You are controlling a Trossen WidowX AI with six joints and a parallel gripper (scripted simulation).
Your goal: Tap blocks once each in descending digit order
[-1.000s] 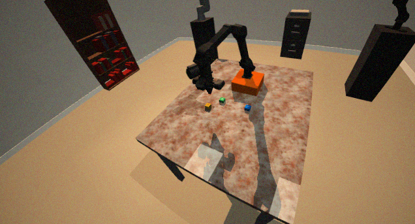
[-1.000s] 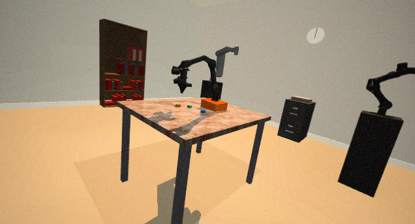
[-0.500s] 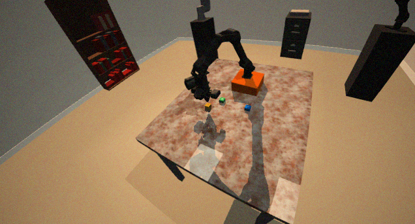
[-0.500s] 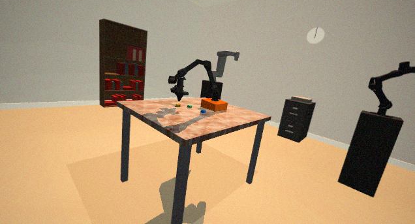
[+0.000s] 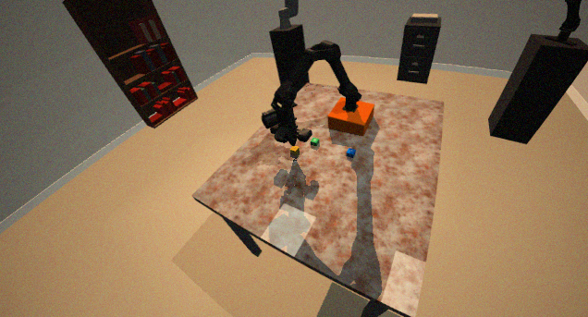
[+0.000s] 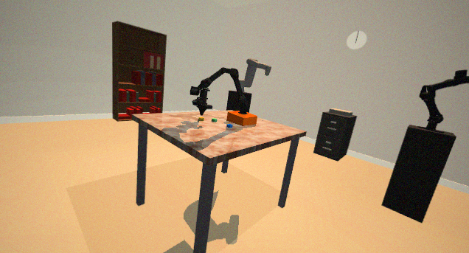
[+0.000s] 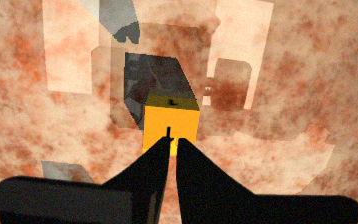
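Now: the yellow block 3 cm below my gripper tip. The rest, counted from my gripper tip: green block (9 cm behind, 6 cm to the left, 3 cm below); blue block (9 cm behind, 25 cm to the left, 3 cm below).
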